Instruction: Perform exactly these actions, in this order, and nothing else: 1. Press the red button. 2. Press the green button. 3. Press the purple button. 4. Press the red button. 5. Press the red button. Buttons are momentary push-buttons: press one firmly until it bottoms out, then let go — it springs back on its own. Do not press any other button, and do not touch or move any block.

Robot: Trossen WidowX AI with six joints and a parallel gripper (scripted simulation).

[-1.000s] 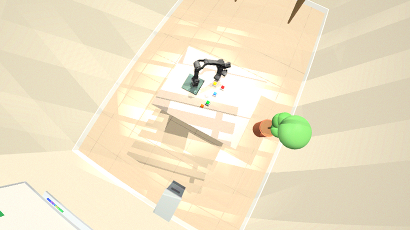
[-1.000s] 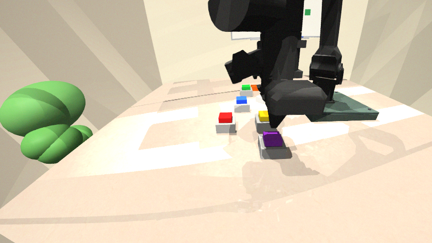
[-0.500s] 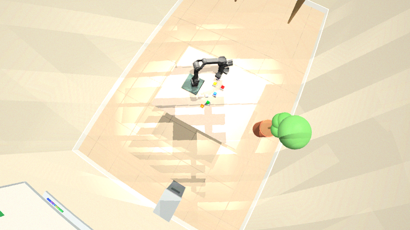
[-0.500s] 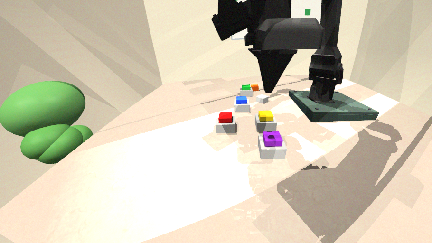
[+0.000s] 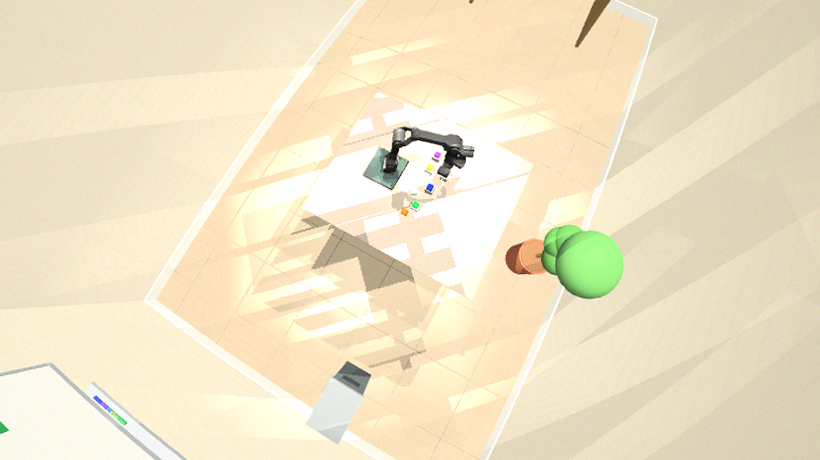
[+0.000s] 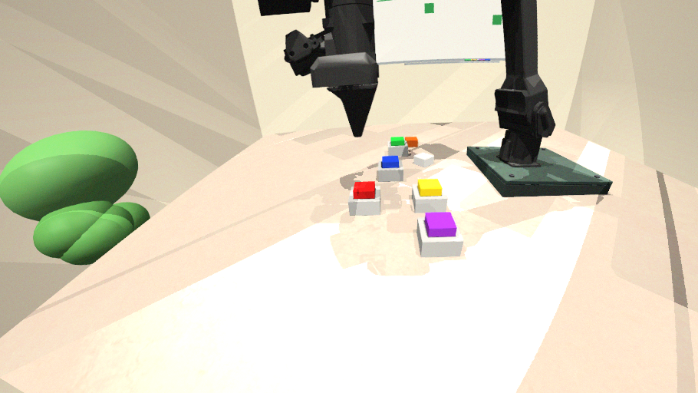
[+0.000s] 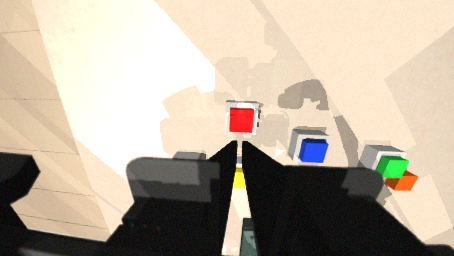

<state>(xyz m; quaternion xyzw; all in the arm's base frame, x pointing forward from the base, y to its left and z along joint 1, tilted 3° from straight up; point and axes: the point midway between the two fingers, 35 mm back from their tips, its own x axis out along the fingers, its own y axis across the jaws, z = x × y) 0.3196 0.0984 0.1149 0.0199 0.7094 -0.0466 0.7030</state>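
Right now the red button is 90 mm below my gripper tip. From my gripper tip the other things lie so: purple button 90 mm behind, 90 mm to the left, 90 mm below; then blue button 60 mm behind, 110 mm to the right, 90 mm below; then yellow button 100 mm behind, 90 mm below.
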